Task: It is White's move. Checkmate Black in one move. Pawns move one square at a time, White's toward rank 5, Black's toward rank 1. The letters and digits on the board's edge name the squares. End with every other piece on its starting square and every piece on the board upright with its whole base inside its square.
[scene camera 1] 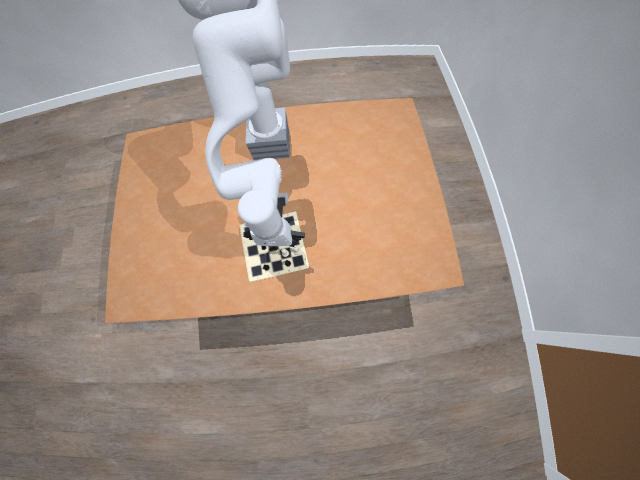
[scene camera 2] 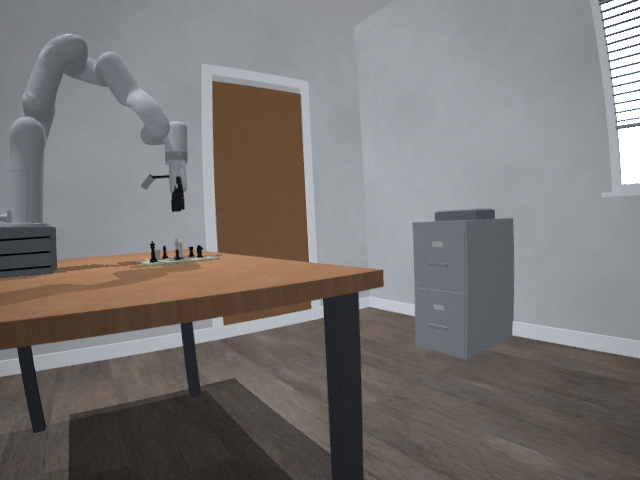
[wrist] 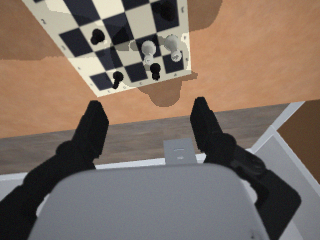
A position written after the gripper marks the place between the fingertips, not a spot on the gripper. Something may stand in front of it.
In view: the gripper (scene camera 2: 177,210) and a small chessboard (scene camera 1: 255,257).
The small chessboard is seen too in the wrist view (wrist: 121,50). The gripper shows as well in scene camera 1 (scene camera 1: 278,242) and in the wrist view (wrist: 149,109).
